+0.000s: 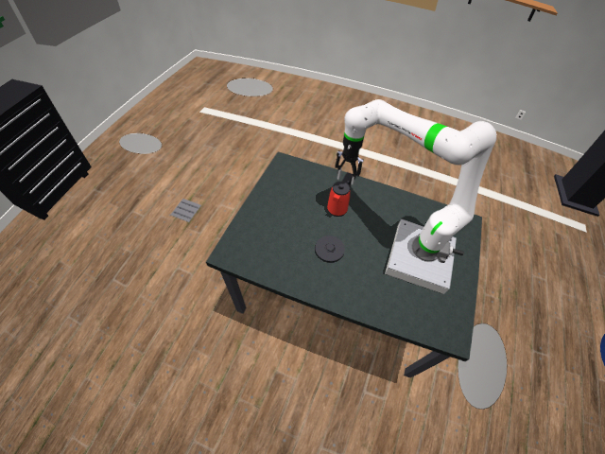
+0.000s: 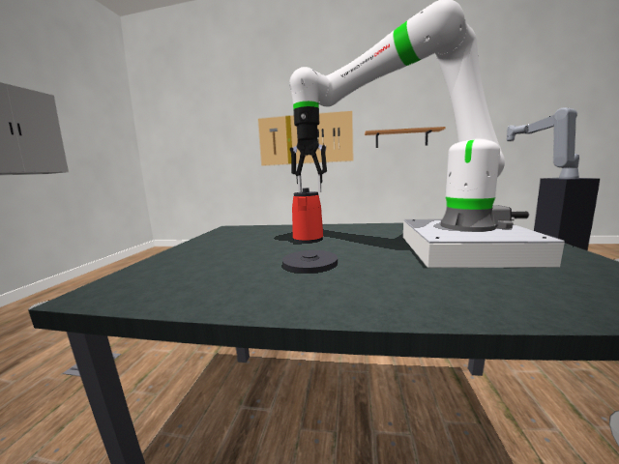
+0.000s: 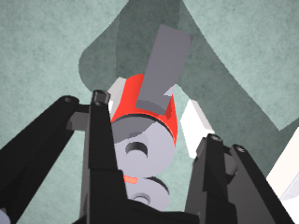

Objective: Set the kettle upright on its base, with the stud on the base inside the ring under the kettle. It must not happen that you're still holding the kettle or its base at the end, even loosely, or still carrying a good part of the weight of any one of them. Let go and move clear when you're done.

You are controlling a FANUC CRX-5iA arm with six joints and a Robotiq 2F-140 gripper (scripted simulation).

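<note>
Now: hand 3 cm to the right of the red kettle and 10 cm above it. The rest, counted from my hand: round dark base (2 cm behind, 33 cm to the left, 18 cm below).
</note>
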